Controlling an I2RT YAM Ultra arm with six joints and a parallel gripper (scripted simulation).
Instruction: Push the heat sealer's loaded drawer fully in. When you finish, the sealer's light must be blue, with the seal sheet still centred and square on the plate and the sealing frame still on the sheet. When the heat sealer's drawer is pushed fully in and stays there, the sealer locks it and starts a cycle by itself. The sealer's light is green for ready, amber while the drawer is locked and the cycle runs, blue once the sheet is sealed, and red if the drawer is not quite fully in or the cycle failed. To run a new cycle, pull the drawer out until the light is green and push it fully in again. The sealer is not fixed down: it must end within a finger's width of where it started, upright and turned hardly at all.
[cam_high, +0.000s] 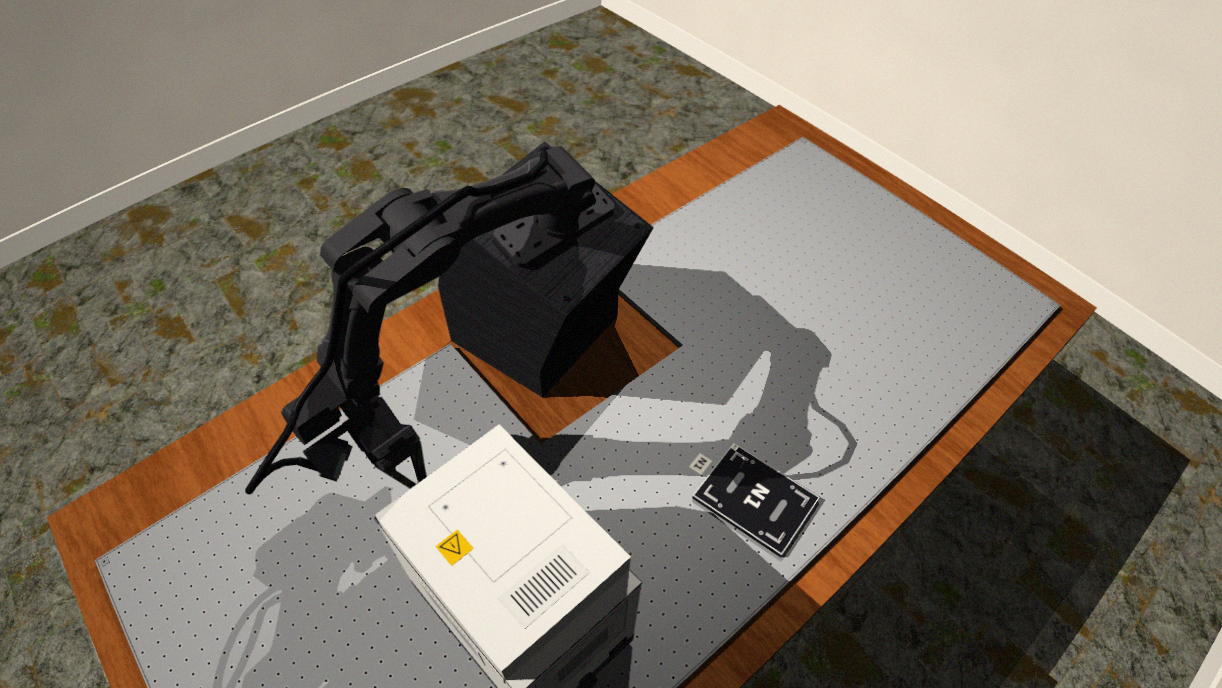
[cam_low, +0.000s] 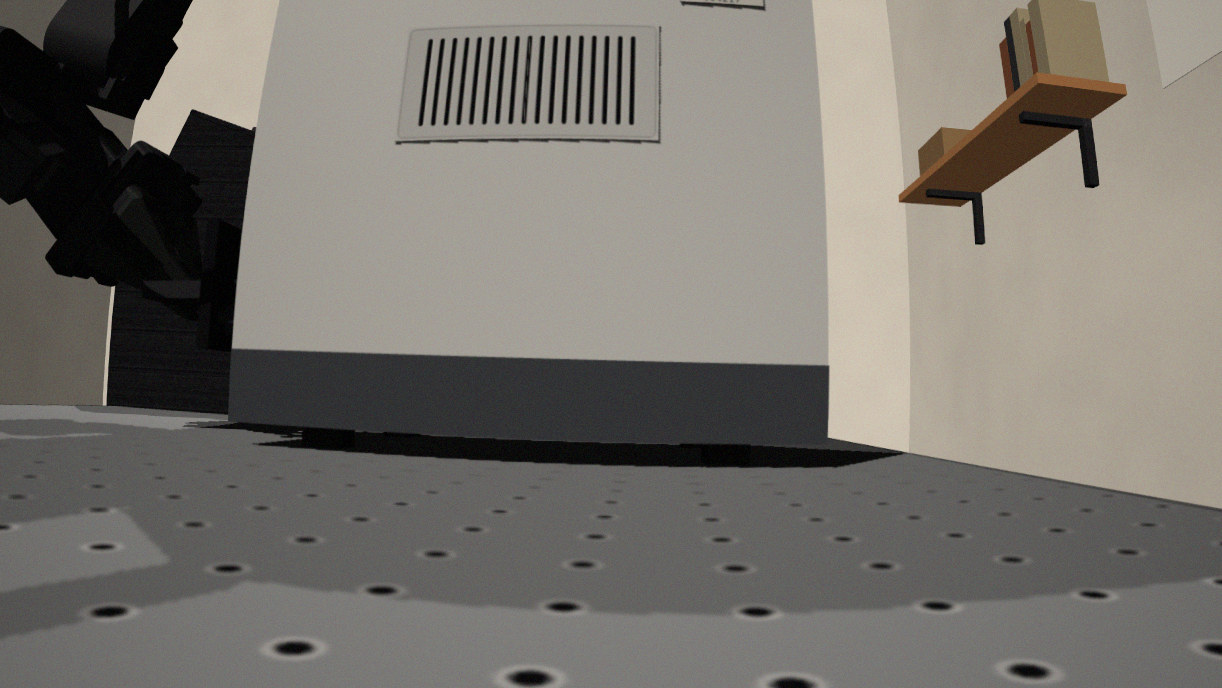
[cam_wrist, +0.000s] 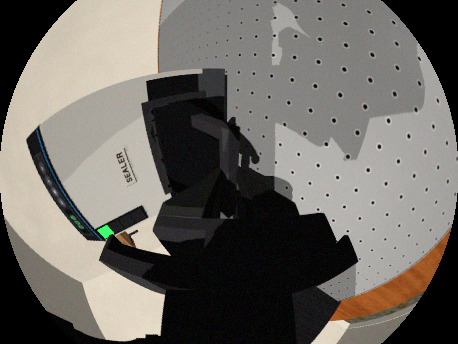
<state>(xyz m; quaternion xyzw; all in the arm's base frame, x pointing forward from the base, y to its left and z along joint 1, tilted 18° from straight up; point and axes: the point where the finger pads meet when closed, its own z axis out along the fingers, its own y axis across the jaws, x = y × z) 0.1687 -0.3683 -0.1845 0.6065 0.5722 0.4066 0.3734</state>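
The sealer drawer is 11 cm ahead of my hand and 1 cm below it.
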